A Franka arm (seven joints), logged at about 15 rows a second.
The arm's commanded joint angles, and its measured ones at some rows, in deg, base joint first. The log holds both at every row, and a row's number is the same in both.
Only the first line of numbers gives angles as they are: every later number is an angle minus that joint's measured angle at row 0.
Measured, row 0: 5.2 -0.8 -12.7 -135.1 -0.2 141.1 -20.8
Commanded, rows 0 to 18: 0.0 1.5 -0.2 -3.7 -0.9 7.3 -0.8; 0.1 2.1 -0.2 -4.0 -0.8 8.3 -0.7; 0.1 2.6 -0.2 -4.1 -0.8 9.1 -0.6; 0.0 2.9 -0.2 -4.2 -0.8 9.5 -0.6; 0.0 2.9 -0.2 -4.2 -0.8 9.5 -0.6; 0.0 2.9 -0.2 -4.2 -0.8 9.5 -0.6; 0.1 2.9 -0.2 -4.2 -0.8 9.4 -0.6; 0.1 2.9 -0.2 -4.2 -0.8 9.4 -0.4; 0.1 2.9 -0.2 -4.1 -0.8 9.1 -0.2; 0.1 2.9 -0.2 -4.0 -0.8 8.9 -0.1; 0.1 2.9 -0.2 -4.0 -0.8 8.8 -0.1; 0.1 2.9 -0.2 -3.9 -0.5 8.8 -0.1; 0.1 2.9 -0.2 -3.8 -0.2 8.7 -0.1; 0.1 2.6 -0.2 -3.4 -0.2 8.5 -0.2; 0.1 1.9 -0.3 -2.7 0.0 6.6 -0.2; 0.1 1.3 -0.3 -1.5 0.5 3.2 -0.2; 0.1 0.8 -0.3 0.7 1.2 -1.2 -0.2; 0.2 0.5 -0.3 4.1 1.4 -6.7 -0.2; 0.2 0.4 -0.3 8.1 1.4 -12.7 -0.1
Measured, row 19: 0.0 2.1 0.0 -0.7 0.3 1.1 -0.2
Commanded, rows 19 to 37: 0.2 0.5 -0.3 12.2 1.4 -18.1 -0.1; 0.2 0.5 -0.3 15.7 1.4 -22.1 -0.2; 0.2 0.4 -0.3 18.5 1.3 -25.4 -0.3; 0.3 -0.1 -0.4 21.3 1.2 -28.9 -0.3; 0.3 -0.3 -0.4 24.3 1.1 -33.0 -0.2; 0.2 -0.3 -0.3 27.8 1.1 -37.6 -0.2; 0.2 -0.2 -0.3 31.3 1.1 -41.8 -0.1; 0.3 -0.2 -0.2 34.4 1.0 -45.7 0.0; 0.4 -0.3 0.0 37.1 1.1 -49.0 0.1; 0.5 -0.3 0.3 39.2 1.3 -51.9 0.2; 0.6 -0.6 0.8 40.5 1.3 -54.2 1.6; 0.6 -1.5 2.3 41.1 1.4 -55.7 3.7; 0.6 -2.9 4.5 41.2 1.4 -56.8 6.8; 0.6 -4.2 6.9 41.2 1.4 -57.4 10.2; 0.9 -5.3 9.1 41.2 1.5 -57.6 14.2; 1.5 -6.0 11.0 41.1 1.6 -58.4 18.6; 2.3 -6.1 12.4 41.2 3.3 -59.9 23.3; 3.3 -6.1 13.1 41.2 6.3 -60.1 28.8; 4.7 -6.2 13.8 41.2 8.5 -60.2 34.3
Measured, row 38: 2.2 -5.6 12.2 40.8 3.4 -58.3 21.9
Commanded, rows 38 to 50: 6.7 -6.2 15.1 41.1 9.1 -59.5 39.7; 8.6 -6.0 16.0 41.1 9.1 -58.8 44.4; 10.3 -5.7 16.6 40.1 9.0 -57.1 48.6; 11.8 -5.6 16.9 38.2 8.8 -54.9 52.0; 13.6 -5.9 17.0 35.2 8.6 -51.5 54.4; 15.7 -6.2 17.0 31.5 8.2 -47.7 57.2; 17.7 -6.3 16.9 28.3 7.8 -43.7 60.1; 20.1 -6.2 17.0 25.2 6.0 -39.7 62.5; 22.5 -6.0 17.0 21.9 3.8 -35.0 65.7; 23.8 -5.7 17.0 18.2 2.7 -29.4 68.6; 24.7 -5.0 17.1 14.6 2.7 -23.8 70.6; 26.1 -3.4 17.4 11.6 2.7 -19.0 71.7; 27.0 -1.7 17.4 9.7 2.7 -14.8 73.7
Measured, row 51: 24.4 -3.6 17.5 17.5 3.7 -26.2 68.8
